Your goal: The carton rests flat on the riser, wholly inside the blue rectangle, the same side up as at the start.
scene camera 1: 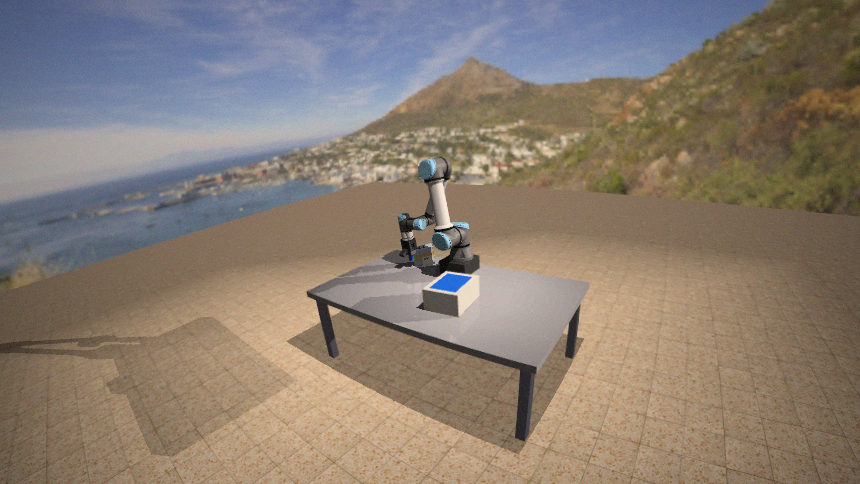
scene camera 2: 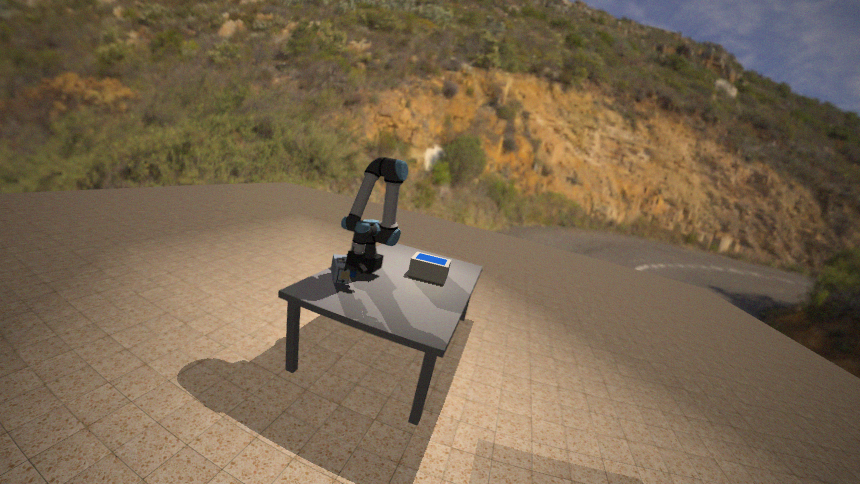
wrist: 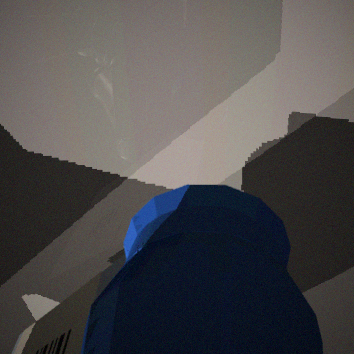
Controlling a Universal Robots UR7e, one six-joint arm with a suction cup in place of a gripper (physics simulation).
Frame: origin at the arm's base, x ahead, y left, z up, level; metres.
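Seen in the pictures: hand at its tool point: (scene camera 1: 411,259) (scene camera 2: 351,275) (wrist: 208,274); arm's base at its link origin: (scene camera 1: 461,257) (scene camera 2: 365,254).
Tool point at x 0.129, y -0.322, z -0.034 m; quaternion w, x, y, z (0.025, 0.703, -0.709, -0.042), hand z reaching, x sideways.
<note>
Offsets run from my tool point to a thing's top centre. "spot": to the spot under its first point. Level surfaces: height alone.
The carton {0.073 m up, 0.094 m back, 0.015 m left} (scene camera 1: 424,255) (scene camera 2: 338,271) is a small brown box that stands on the grey table {0.053 m down} (scene camera 1: 529,319) (scene camera 2: 409,312) close to the arm's base. In the wrist view only a dark strip of the carton {spot: 0.019 m down, 0.074 m back, 0.055 m left} (wrist: 63,326) with a barcode shows at the lower left. My blue suction cup (scene camera 1: 411,257) (wrist: 204,281) is low at the carton's left edge and seems pressed on it. The contact itself is hidden by the cup. The white riser {0.067 m up, 0.246 m ahead, 0.564 m left} (scene camera 1: 447,301) (scene camera 2: 428,274) stands mid-table and its blue rectangle {0.067 m up, 0.246 m ahead, 0.564 m left} (scene camera 1: 450,281) (scene camera 2: 431,258) is bare.
The arm's black base (scene camera 1: 460,262) stands right beside the carton, between it and the riser. The table's back edge runs just behind the carton. Shadows of the arm fall across the table top.
</note>
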